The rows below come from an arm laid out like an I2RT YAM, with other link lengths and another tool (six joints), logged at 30 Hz.
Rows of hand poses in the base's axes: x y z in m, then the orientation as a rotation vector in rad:
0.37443 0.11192 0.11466 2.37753 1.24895 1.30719
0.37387 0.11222 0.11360 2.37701 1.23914 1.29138
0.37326 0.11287 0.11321 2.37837 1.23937 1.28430
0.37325 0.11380 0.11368 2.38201 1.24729 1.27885
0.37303 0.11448 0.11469 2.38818 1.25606 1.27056
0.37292 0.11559 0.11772 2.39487 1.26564 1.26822
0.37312 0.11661 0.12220 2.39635 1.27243 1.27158
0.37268 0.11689 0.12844 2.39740 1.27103 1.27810
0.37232 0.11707 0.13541 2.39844 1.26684 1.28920
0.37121 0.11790 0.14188 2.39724 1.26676 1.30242
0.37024 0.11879 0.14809 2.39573 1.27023 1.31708
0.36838 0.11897 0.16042 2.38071 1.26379 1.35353
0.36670 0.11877 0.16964 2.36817 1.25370 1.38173
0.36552 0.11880 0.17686 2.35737 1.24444 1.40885
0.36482 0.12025 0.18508 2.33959 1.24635 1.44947
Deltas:
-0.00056 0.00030 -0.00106 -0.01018 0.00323 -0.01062
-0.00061 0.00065 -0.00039 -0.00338 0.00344 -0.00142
-0.00001 0.00093 0.00047 -0.00067 0.00593 0.00449
-0.00022 0.00068 0.00101 -0.00065 0.00867 0.00456
-0.00011 0.00111 0.00303 0.00336 0.00700 0.00649
0.00020 0.00102 0.00448 0.00328 0.00118 0.00557
-0.00044 0.00028 0.00624 0.00458 -0.00201 0.00050
-0.00036 0.00018 0.00697 0.00725 -0.00425 -0.00044
-0.00111 0.00083 0.00647 0.00725 -0.00544 0.00283
-0.00097 0.00089 0.00621 0.00807 -0.00533 0.00564
-0.00186 0.00018 0.01233 0.01254 -0.02312 0.00297
-0.00168 -0.00020 0.00922 0.00930 -0.01937 -0.00118
-0.00118 0.00003 0.00722 0.00999 -0.01763 -0.00059
-0.00070 0.00145 0.00822 0.01436 -0.02390 0.01029

